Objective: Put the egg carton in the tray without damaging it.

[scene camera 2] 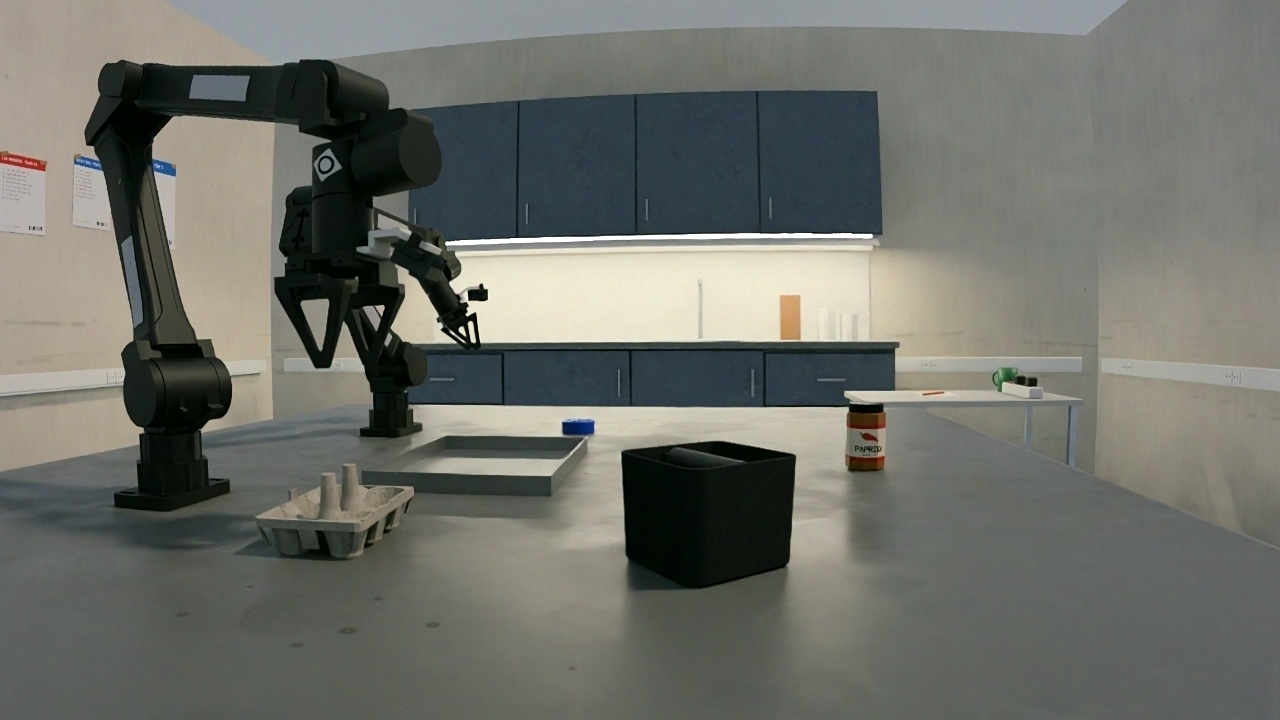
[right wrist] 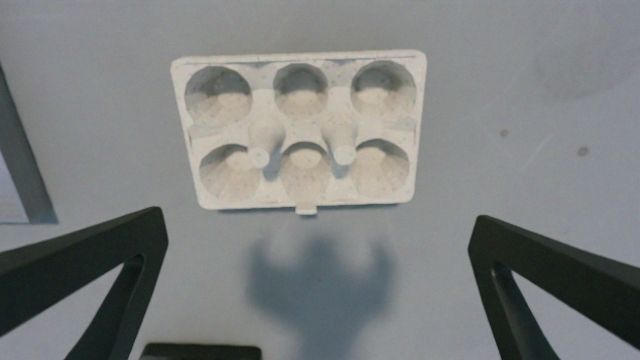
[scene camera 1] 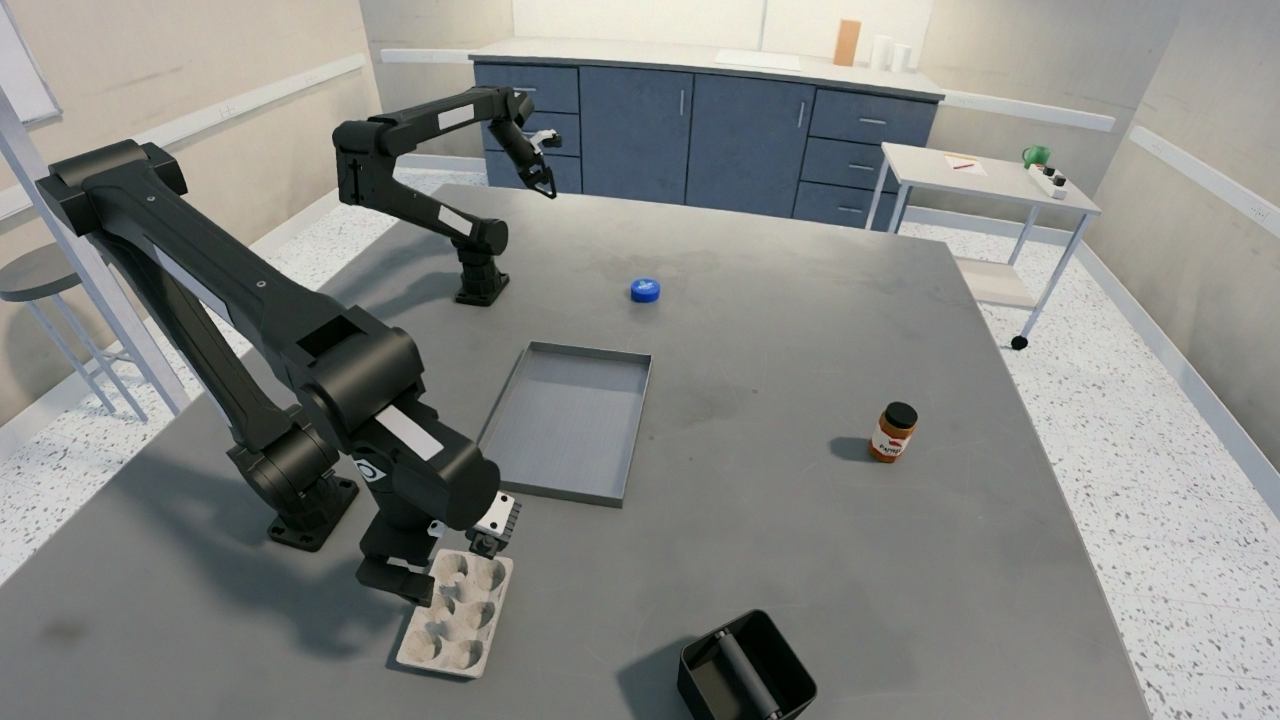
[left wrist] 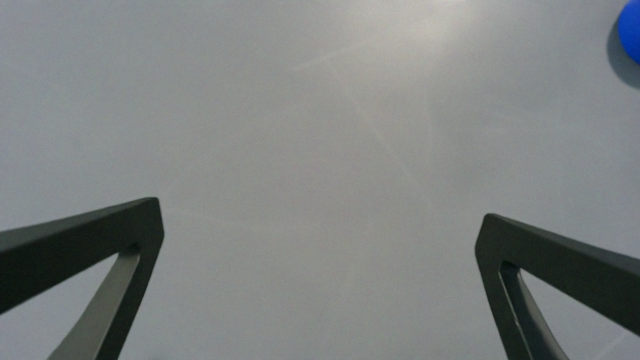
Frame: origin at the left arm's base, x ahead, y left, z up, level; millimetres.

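Seen in the pictures: left gripper, between the fingertips: (scene camera 2: 474, 348) (scene camera 1: 551, 190) (left wrist: 322, 223); right gripper, between the fingertips: (scene camera 2: 347, 367) (right wrist: 319, 228) (scene camera 1: 443, 563); left arm's base, origin of its link: (scene camera 2: 391, 433) (scene camera 1: 483, 290); right arm's base, origin of its link: (scene camera 2: 174, 498) (scene camera 1: 316, 512).
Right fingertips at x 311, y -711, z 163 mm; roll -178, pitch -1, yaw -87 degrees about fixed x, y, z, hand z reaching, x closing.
Pixels of each thing's top centre, then the offset from my right fingertips to it.
- pale egg carton, centre of its top: (right wrist: 301, 156) (scene camera 2: 338, 469) (scene camera 1: 451, 595) dx -17, dy +7, dz -97 mm
- shallow grey tray, centre of its top: (scene camera 2: 488, 452) (scene camera 1: 569, 408) dx +6, dy +378, dz -138 mm
- blue round object, centre of its top: (scene camera 2: 578, 419) (scene camera 1: 645, 285) dx +51, dy +784, dz -138 mm
- paprika jar, centre of its top: (scene camera 2: 866, 402) (scene camera 1: 902, 412) dx +538, dy +428, dz -69 mm
- black open box, centre of its top: (scene camera 2: 707, 453) (scene camera 1: 748, 671) dx +327, dy -9, dz -70 mm
The pale egg carton (scene camera 1: 459, 617) (scene camera 2: 335, 528) (right wrist: 300, 120) stands upright and empty on the table, its cups facing up. The shallow grey tray (scene camera 1: 572, 420) (scene camera 2: 483, 484) lies beyond it; part of the tray (right wrist: 25, 175) shows at the left edge of the right wrist view. My right gripper (scene camera 1: 454, 570) (scene camera 2: 347, 365) (right wrist: 319, 228) is open and empty, pointing down well above the table near the carton. It hides part of the carton's far end in scene camera 1. My left gripper (scene camera 1: 544, 188) (scene camera 2: 471, 344) (left wrist: 322, 223) is open and empty, raised at the back.
A blue round object (scene camera 1: 644, 290) (scene camera 2: 578, 427) (left wrist: 631, 30) lies behind the tray. A paprika jar (scene camera 1: 892, 432) (scene camera 2: 865, 438) stands at the right. A black open box (scene camera 1: 780, 649) (scene camera 2: 707, 528) holding a grey cylinder stands at the front, right of the carton.
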